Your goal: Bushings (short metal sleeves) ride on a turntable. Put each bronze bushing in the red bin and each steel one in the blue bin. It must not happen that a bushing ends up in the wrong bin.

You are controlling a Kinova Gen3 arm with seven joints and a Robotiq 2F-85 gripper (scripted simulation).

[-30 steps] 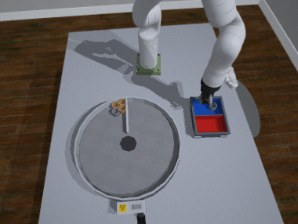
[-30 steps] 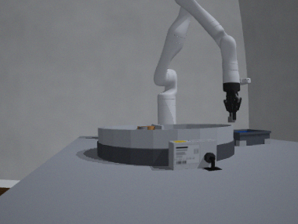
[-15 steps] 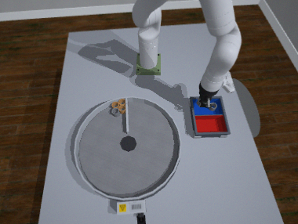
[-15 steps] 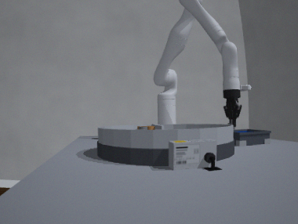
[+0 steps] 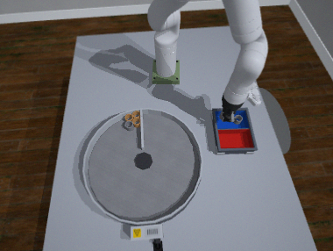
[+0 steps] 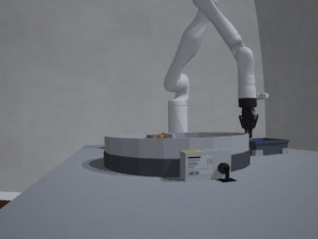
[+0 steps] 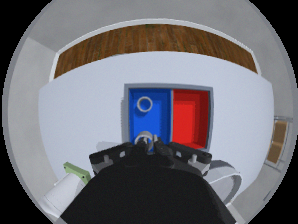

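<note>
The bin lies 4 cm ahead of my hand, 4 cm to the left of it and 4 cm below it. The rest, counted from my hand: round grey turntable 19 cm ahead, 31 cm to the right, 2 cm below.
</note>
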